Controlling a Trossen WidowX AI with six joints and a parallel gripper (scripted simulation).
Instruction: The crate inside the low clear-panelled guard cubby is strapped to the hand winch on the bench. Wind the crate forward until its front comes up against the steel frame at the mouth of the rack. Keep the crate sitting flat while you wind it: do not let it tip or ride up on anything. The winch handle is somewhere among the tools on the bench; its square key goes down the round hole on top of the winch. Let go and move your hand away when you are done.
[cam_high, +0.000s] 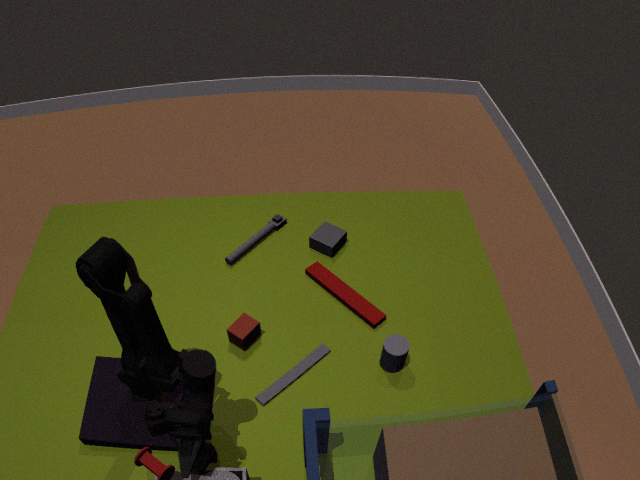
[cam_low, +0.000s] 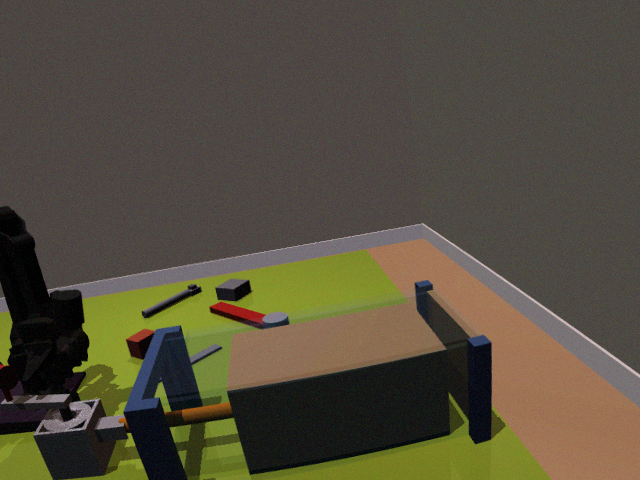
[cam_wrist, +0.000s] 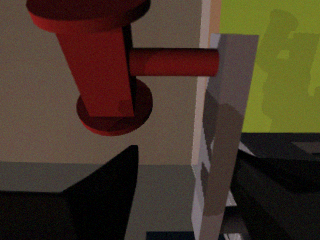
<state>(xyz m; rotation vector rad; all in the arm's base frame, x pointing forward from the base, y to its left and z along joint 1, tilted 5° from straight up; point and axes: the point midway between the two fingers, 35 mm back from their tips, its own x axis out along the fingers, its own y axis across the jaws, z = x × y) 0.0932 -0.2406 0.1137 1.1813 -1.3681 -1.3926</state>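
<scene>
Now: gripper tip 1 cm past the winch handle, 1 cm to the right of it and 1 cm above it. Also, from my gripper tip: red crank grip: 5 cm behind, 2 cm to the left, 2 cm above; then blue steel frame: 21 cm ahead, 3 cm to the right, 3 cm below; then grey winch: 3 cm ahead, 1 cm to the right, 10 cm below.
</scene>
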